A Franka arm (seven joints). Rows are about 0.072 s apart.
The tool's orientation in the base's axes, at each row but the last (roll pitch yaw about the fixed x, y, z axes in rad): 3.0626, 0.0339, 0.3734; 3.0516, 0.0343, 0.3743; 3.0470, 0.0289, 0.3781; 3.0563, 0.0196, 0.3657
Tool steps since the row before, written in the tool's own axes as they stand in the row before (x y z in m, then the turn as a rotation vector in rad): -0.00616, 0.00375, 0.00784, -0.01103, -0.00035, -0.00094; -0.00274, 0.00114, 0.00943, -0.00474, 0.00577, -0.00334; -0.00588, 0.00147, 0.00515, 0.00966, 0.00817, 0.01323; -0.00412, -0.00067, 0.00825, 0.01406, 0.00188, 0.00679
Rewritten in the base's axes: -0.00438, -0.00640, -0.00731, -0.01039, -0.00362, 0.00128; -0.00212, -0.00296, -0.00919, -0.00230, -0.00675, 0.00401; -0.00488, -0.00404, -0.00482, 0.01210, -0.00529, -0.01267; -0.00399, -0.00156, -0.00819, 0.01388, 0.00269, -0.00688
